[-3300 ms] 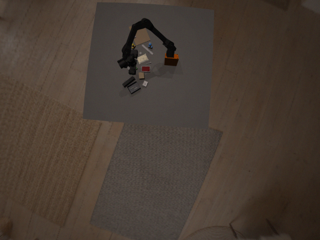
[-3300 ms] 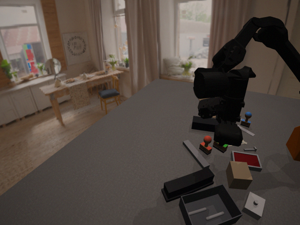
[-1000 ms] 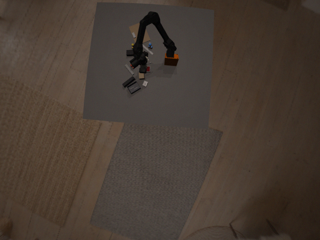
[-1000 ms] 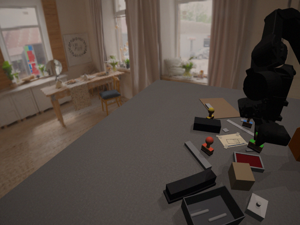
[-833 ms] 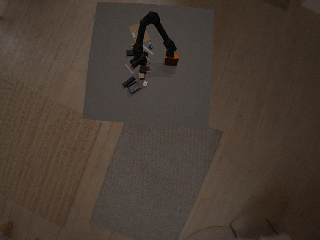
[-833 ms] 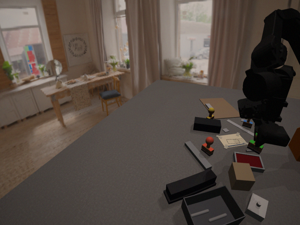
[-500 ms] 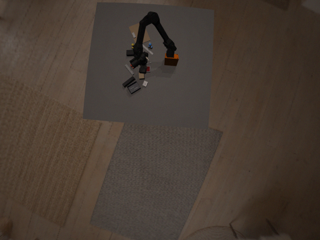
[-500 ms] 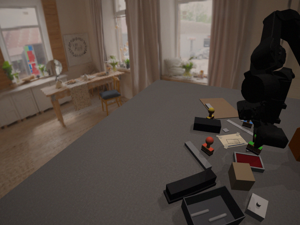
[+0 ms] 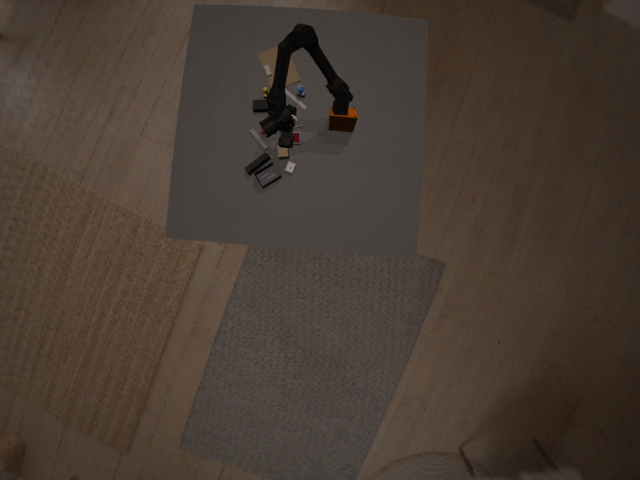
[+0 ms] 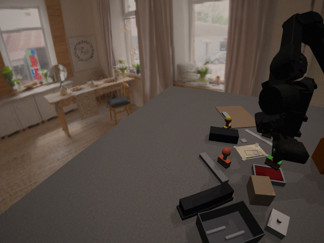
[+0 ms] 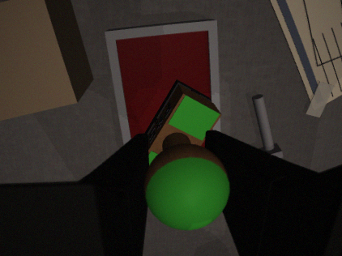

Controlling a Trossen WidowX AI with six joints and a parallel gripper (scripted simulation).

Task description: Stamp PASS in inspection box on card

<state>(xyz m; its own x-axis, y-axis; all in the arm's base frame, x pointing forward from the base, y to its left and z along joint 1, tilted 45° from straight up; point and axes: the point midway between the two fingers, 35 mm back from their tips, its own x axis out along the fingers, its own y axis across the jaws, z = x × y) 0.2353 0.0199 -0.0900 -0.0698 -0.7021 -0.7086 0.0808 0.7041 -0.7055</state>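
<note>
My gripper tip is now 6 cm above the red ink pad. The rest, counted from my gripper tip: green-knobbed pass stamp right at my gripper tip; then bolt 4 cm behind, 7 cm to the right, 6 cm below; then tan cube 4 cm ahead, 8 cm to the left, 5 cm below.
</note>
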